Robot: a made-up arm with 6 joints.
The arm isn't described. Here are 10 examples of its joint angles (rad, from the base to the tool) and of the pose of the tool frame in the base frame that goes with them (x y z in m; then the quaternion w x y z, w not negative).
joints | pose
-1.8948 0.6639 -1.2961 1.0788 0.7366 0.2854 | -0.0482 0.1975 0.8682 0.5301 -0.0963 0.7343 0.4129
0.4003 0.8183 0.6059 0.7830 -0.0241 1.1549 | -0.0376 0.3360 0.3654 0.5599 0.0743 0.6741 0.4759
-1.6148 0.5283 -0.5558 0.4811 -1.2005 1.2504 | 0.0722 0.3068 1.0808 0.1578 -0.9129 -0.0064 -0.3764
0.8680 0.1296 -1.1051 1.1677 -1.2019 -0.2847 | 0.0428 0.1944 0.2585 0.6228 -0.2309 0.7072 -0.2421
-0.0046 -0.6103 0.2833 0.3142 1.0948 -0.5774 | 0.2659 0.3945 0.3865 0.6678 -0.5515 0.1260 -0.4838
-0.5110 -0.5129 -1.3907 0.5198 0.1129 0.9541 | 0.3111 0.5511 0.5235 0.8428 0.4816 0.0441 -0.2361
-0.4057 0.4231 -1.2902 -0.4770 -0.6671 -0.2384 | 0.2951 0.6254 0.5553 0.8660 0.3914 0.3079 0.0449
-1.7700 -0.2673 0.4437 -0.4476 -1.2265 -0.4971 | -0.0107 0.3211 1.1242 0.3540 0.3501 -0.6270 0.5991
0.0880 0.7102 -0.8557 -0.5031 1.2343 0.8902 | 0.1421 0.4628 0.2918 0.8316 -0.0463 0.3899 -0.3928
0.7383 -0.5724 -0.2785 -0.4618 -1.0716 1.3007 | 0.1237 0.4140 0.2183 0.4063 0.4134 0.1170 0.8064
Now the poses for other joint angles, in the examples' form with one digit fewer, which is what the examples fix.
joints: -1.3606 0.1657 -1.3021 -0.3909 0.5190 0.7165
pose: 0.326 0.538 0.878 0.561 0.742 0.305 -0.207
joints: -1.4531 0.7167 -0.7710 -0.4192 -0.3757 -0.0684
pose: 0.161 0.489 1.091 0.453 0.714 0.325 0.423
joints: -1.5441 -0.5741 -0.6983 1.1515 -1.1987 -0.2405
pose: 0.147 0.475 0.948 0.707 0.500 0.192 0.462
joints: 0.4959 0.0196 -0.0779 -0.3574 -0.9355 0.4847
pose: 0.061 0.522 0.264 0.663 0.288 0.278 0.633
